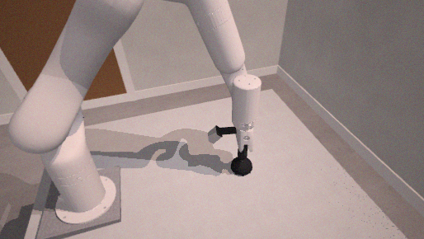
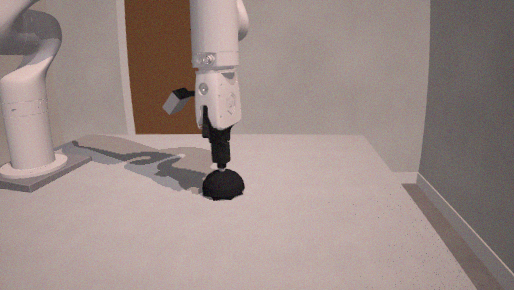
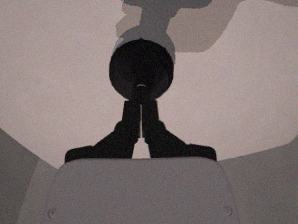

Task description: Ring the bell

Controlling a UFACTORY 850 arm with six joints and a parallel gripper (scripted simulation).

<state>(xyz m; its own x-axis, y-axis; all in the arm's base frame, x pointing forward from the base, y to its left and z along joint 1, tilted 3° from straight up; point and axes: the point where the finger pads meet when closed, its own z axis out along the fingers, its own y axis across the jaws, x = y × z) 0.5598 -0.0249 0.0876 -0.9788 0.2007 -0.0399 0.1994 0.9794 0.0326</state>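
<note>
Right now the small black button is 3 cm below my hand. Round my hand: bell (4 cm below).
</note>
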